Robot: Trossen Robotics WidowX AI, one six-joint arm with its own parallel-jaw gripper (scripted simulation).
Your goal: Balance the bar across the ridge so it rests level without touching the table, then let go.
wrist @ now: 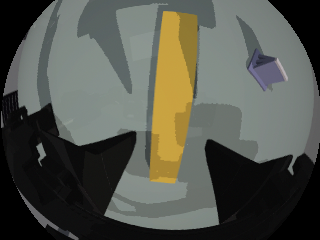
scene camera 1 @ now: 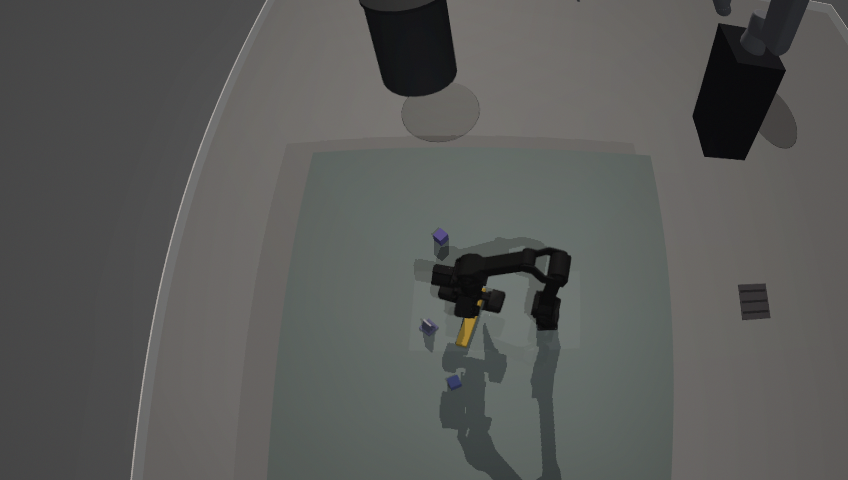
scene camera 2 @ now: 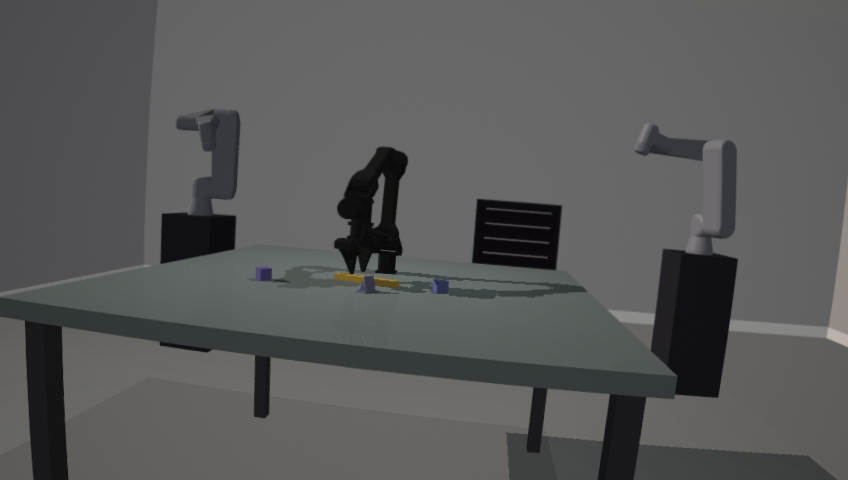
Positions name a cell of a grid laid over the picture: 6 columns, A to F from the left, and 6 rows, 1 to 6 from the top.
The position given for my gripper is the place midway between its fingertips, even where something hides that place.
my gripper: wrist D4; scene camera 1 D4; scene camera 2 C4
